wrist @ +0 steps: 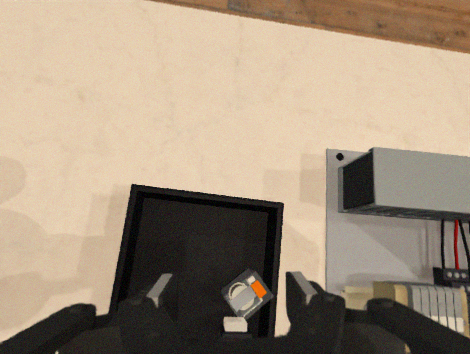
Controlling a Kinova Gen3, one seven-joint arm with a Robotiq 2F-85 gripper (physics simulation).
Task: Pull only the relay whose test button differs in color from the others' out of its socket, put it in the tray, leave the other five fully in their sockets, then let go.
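Frame: origin at the arm's base, x up, y right, z ahead, level; metres.
Seen in the pictures: gripper, fingertip midpoint: (232,292).
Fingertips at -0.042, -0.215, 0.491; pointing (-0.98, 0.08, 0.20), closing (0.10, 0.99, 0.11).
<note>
Offsets run from my fingertips to a thing's top centre, as dx, dy, dz. "*": to the spot under its first point.
A relay with an orange test button @(-0.054, +0.018, -0.009) (245,296) stands tilted or turned askew in the black tray @(* -0.066, -0.018, +0.058) (205,195), near its right wall in the wrist view. The white end of another piece @(* -0.076, +0.014, -0.031) (235,324) shows just below it; the rest of that piece is hidden behind my gripper. My gripper (232,292) is open, with its fingertips apart on either side of the orange-button relay in the view and nothing held. A corner of a black socket @(* -0.082, +0.188, +0.017) (452,276) with wires shows at the right edge. The other relays do not show in this view.
A grey panel @(* -0.098, +0.095, +0.037) (334,240) lies right of the tray, bearing a grey wire duct @(* -0.038, +0.133, +0.081) (422,180) and a stack of grey terminal blocks @(-0.055, +0.150, -0.003) (432,302) with beige end pieces. A wooden edge (340,20) runs along the top.
</note>
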